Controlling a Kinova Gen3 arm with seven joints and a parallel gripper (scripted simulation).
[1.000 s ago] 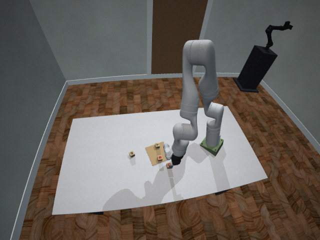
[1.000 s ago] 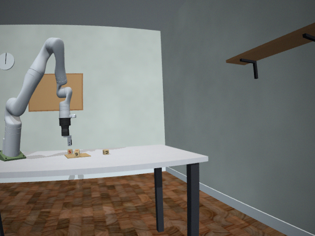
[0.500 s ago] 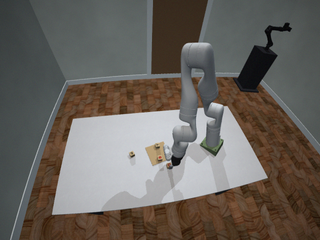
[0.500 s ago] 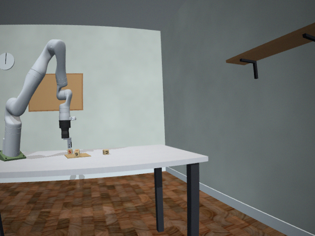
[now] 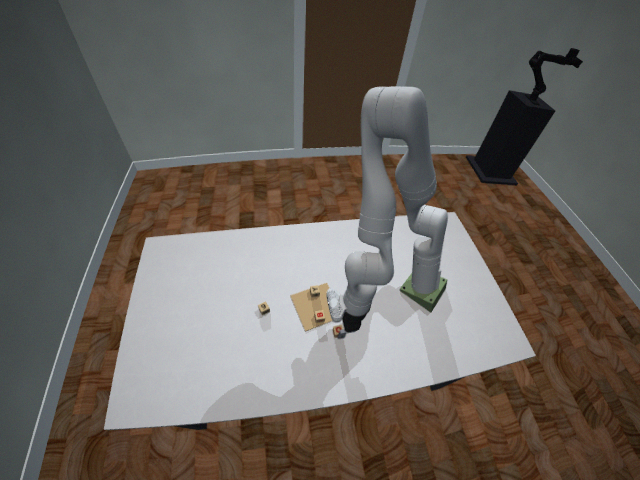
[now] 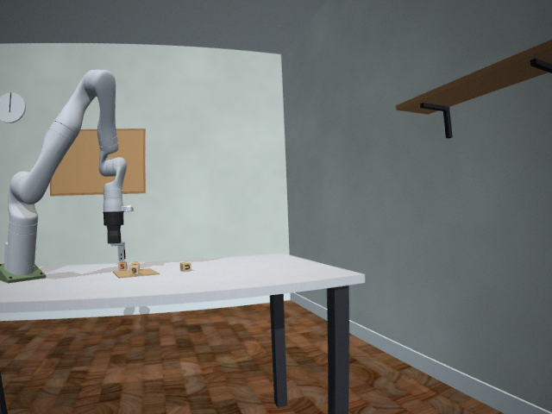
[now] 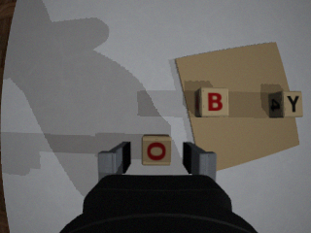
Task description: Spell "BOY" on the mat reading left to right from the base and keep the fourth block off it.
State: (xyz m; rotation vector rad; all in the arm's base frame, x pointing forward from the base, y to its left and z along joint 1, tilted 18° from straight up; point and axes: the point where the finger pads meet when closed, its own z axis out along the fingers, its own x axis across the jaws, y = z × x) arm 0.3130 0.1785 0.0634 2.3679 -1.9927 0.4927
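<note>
Right now my hand is 4 cm above the O block. Also, from my hand: Y block (7 cm ahead, 14 cm to the right, 4 cm below); then tan mat (7 cm ahead, 10 cm to the right, 5 cm below); then B block (6 cm ahead, 5 cm to the right, 4 cm below).
</note>
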